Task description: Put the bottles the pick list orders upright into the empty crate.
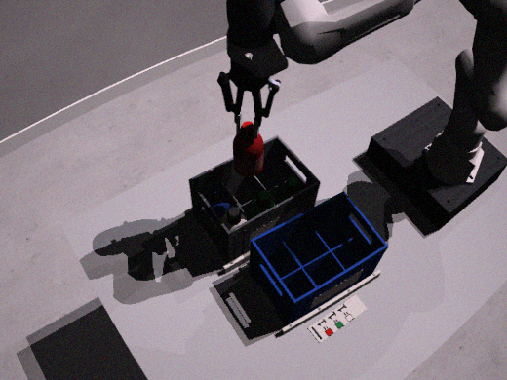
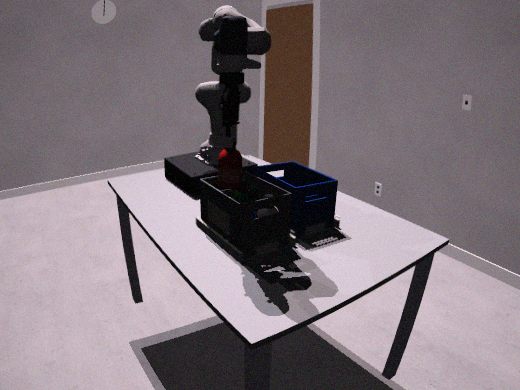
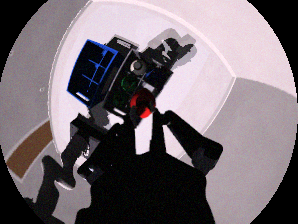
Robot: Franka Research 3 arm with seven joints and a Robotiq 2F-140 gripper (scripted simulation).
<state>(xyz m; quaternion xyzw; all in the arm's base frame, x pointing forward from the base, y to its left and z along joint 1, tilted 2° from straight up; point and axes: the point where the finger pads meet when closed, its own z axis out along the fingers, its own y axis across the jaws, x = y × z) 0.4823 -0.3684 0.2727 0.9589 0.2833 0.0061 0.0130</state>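
My gripper is now 8 cm above the red-label bottle. The rest, counted from my hand: black crate (26 cm below, 4 cm to the left, 1 cm ahead); white-labelled bottle (26 cm below, 11 cm ahead, 6 cm to the left); blue-label bottle (26 cm below, 9 cm ahead, 1 cm to the right).
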